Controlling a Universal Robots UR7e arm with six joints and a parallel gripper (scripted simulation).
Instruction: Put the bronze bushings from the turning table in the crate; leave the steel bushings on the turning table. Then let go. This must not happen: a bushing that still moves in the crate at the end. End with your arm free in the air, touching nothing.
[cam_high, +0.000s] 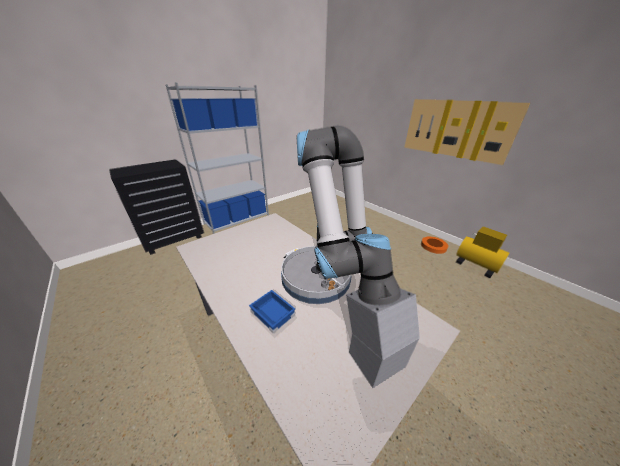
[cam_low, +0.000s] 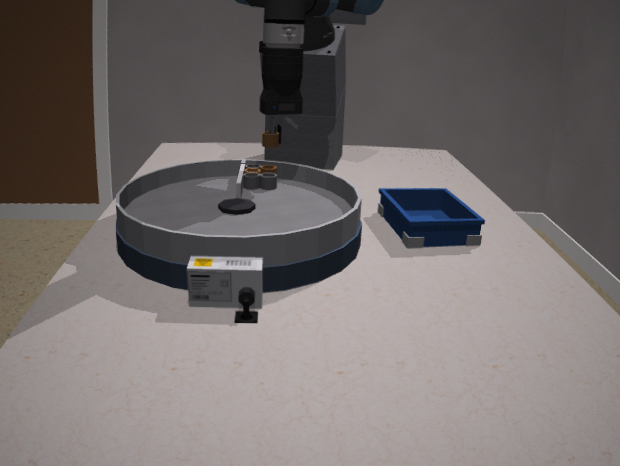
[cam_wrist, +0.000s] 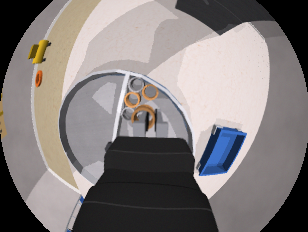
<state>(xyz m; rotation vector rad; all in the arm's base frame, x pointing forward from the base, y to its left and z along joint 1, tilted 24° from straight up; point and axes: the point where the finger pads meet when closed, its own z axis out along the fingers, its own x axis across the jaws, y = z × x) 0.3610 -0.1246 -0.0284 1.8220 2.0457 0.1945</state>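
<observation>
Now: hand 140 mm short of the blue crate, 270 mm to the right of it and 130 mm above it. Round my hand: grey turning table 140 mm ahead, 90 mm to the right, 100 mm below.
</observation>
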